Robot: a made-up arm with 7 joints.
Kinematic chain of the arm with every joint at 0, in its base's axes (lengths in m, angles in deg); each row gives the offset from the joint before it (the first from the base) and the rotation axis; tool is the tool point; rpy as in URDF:
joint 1: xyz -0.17 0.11 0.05 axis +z
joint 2: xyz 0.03 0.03 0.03 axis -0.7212 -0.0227 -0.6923
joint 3: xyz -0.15 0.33 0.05 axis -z
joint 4: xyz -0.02 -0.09 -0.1 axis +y
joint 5: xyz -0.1 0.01 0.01 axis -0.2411 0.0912 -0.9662
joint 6: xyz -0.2 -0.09 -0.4 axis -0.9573 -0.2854 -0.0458
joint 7: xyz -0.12 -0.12 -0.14 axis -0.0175 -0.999 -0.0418
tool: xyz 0.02 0.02 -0.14 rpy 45.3 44.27 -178
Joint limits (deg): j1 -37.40..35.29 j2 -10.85..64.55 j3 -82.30..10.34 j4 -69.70..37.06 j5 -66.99..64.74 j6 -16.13..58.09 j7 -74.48..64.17
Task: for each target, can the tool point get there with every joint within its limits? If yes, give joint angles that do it. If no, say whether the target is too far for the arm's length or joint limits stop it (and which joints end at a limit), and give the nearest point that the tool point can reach.
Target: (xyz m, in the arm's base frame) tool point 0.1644 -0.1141 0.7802
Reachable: no: joint limits stop it (at a limit: joint 1, joint 2, joint 3, joint 4, joint 6) | nearest point -0.1234 -0.2569 0.3367 | short by 0.548 m
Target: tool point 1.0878 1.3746 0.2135
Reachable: no: too far | nearest point 0.5502 0.8340 -0.0703 | short by 0.814 m
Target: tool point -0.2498 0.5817 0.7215
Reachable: no: joint limits stop it (at a limit: joint 1, joint 2, joint 4, joint 5, joint 6) | nearest point -0.5125 0.3935 0.3441 | short by 0.497 m
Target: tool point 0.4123 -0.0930 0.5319
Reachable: no: joint limits stop it (at a limit: joint 1, joint 2, joint 4, joint 5, joint 6) | nearest point 0.2287 -0.0732 0.1271 | short by 0.445 m
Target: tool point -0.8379 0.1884 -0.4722
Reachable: yes | joints 11.28 53.90 -9.39 14.33 47.86 12.91 33.42
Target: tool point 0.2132 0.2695 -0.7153
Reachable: yes | joints -11.62 6.50 -42.88 -60.40 -8.65 6.59 -55.19
